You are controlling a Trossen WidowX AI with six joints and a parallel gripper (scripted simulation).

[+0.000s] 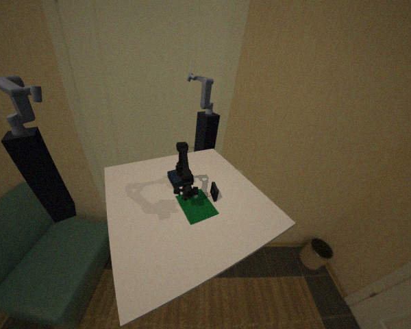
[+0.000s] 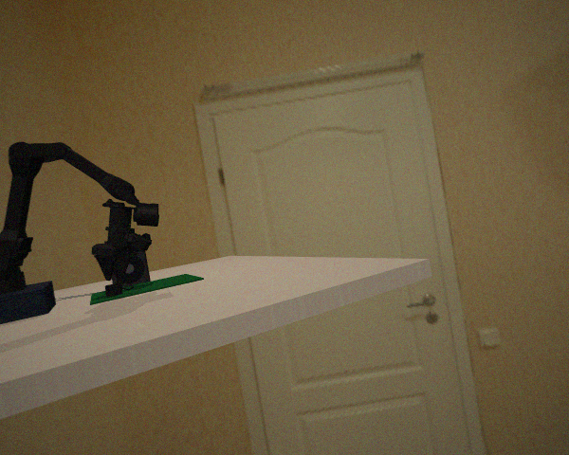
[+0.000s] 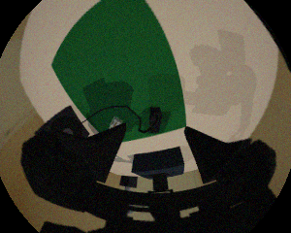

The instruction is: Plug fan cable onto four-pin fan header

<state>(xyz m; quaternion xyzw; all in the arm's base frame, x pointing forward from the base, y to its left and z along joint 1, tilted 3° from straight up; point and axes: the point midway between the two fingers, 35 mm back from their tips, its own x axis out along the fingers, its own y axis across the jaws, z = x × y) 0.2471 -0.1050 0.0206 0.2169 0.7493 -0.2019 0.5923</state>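
Right now my gripper tip is 3 cm above the dark fan plug, 1 cm to the right of it and 1 cm past it. Also, from my gripper tip: green board (9 cm ahead, 6 cm below, 5 cm to the left); pale fan header (10 cm to the left, 5 cm below, 2 cm ahead); black fan (22 cm to the left, 9 cm ahead, 1 cm above).
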